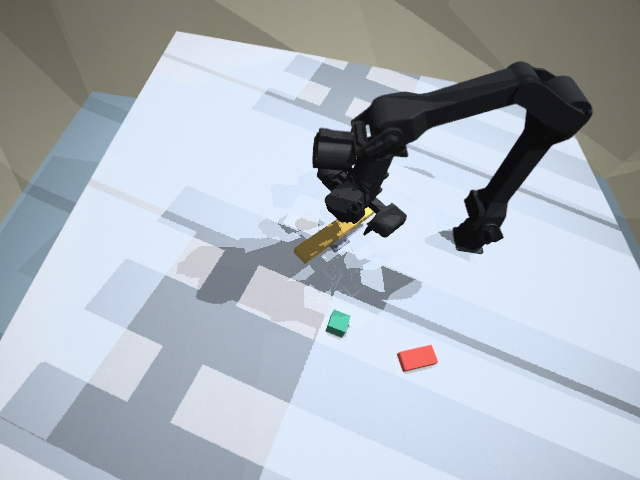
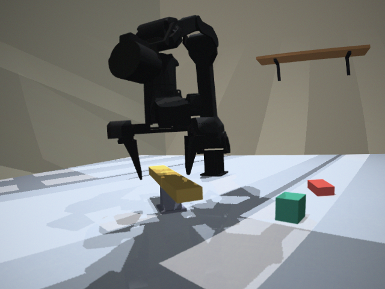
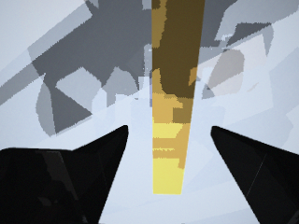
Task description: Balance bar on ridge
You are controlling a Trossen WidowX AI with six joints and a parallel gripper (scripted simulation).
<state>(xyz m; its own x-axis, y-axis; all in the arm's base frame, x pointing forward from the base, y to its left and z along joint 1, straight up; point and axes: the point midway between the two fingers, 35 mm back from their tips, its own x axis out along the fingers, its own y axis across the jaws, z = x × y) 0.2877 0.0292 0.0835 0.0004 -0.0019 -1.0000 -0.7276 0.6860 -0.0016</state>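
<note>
The yellow bar is 2 cm ahead of my gripper tip and 2 cm to the left of it. Round my gripper tip: flat red block (14 cm behind, 26 cm to the left, 4 cm below); green cube (1 cm ahead, 21 cm to the left, 3 cm below).
</note>
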